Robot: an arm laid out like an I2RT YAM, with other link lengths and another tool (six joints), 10 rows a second.
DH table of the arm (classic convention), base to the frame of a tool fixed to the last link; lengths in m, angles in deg. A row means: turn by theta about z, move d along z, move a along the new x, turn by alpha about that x. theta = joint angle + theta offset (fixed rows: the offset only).
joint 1: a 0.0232  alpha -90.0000  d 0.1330  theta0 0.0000
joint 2: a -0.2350  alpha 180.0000  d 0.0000  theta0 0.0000
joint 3: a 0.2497  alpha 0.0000  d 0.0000  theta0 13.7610
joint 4: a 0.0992  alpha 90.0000  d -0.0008  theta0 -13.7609
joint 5: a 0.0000  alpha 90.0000  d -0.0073  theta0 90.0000
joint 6: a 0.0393  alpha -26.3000  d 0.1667  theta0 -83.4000
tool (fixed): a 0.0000  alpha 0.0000  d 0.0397  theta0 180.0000
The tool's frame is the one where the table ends.
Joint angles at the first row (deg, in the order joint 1, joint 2, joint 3, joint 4, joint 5, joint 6):
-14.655, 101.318, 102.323, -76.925, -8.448, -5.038
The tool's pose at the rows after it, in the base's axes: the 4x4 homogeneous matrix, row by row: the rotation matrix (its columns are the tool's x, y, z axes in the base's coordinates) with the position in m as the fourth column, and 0 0 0 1 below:
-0.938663 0.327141 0.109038 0.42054; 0.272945 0.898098 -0.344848 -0.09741; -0.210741 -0.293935 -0.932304 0.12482; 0 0 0 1
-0.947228 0.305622 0.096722 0.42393; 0.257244 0.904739 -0.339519 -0.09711; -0.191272 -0.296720 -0.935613 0.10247; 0 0 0 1
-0.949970 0.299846 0.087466 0.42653; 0.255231 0.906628 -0.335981 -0.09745; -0.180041 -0.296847 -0.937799 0.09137; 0 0 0 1
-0.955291 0.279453 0.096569 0.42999; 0.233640 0.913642 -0.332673 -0.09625; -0.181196 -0.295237 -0.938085 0.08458; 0 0 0 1
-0.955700 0.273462 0.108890 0.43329; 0.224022 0.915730 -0.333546 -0.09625; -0.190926 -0.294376 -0.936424 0.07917; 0 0 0 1
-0.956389 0.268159 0.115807 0.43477; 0.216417 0.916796 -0.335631 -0.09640; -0.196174 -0.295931 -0.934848 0.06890; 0 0 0 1
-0.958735 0.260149 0.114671 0.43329; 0.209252 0.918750 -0.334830 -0.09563; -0.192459 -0.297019 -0.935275 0.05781; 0 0 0 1
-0.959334 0.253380 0.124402 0.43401; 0.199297 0.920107 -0.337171 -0.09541; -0.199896 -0.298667 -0.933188 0.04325; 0 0 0 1
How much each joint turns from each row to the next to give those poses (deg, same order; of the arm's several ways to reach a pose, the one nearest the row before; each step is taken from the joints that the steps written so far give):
0.000, 1.814, -1.856, 1.987, -0.022, -0.022
0.001, 1.618, -2.690, 3.018, -0.131, -1.004
-0.001, 1.289, -0.678, 1.290, -0.065, -0.154
0.000, 0.744, -0.632, 1.245, -0.328, -1.290
0.000, 0.086, -1.357, 1.923, -0.131, -0.547
0.001, 0.001, -2.470, 2.712, 0.022, -0.436
-0.001, 0.000, -2.445, 2.161, -0.022, -0.438
0.000, 0.000, -3.520, 3.870, 0.000, -0.568

